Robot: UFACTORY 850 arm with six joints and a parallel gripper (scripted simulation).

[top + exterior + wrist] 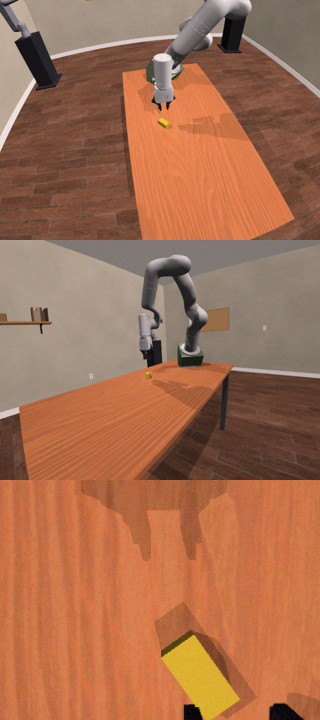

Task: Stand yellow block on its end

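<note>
My hand is 14 cm above the yellow block.
</note>
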